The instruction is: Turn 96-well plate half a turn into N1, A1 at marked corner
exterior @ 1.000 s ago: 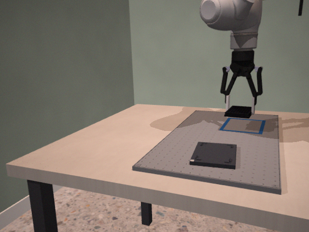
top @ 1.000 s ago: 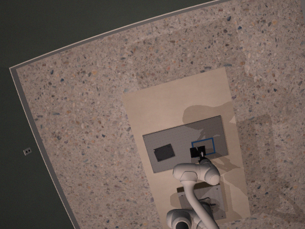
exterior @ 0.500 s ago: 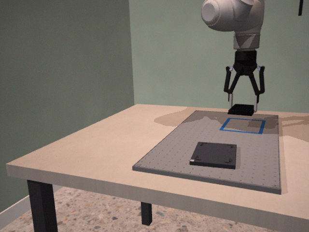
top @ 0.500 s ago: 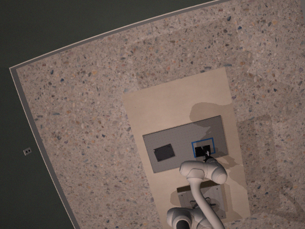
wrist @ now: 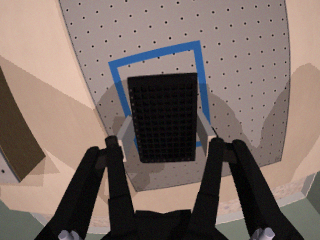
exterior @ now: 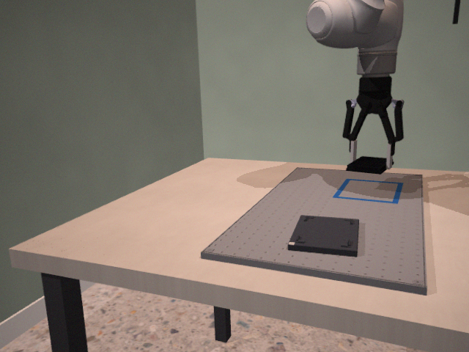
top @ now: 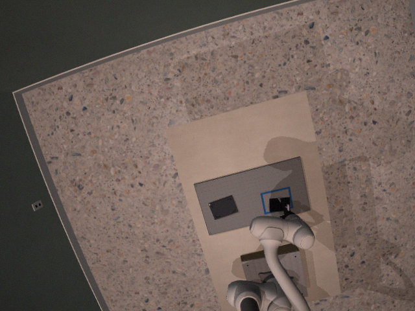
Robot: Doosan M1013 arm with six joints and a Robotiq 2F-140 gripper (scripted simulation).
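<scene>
The black 96-well plate is 2 cm below my hand. Also, from my hand: small white A1 mark: 11 cm ahead, 43 cm to the left, 8 cm below; plate nest N1: 6 cm ahead, 35 cm to the left, 8 cm below.
</scene>
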